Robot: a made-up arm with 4 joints.
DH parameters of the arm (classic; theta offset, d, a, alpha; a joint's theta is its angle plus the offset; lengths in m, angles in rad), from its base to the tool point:
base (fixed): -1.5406 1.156 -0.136 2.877
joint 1: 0 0.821 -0.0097 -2.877
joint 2: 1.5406 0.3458 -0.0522 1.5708
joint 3: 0 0.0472 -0.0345 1.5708
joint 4: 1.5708 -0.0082 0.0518 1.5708
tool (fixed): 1.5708 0.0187 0 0
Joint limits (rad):
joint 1: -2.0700..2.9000
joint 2: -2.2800..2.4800
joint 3: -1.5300..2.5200
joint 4: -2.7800..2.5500
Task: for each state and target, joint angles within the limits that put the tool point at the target. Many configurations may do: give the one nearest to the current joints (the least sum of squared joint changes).
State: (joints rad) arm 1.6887 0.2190 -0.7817 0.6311
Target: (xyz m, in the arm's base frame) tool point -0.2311 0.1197 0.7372
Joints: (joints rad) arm 0.9436 0.8895 -0.8335 -0.0860
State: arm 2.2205 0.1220 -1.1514 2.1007
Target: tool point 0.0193 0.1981 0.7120
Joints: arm 2.8267 0.2468 -1.5300 2.5467
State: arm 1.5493 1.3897 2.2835 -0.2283
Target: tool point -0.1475 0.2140 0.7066
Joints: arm 2.4832 1.2854 2.2557 -0.5618
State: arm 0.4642 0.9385 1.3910 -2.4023
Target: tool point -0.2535 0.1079 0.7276
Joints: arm 0.1983 0.7255 1.4046 -1.6627
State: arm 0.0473 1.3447 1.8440 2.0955
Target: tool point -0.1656 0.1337 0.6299
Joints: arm 0.1283 1.6231 2.1449 1.8151
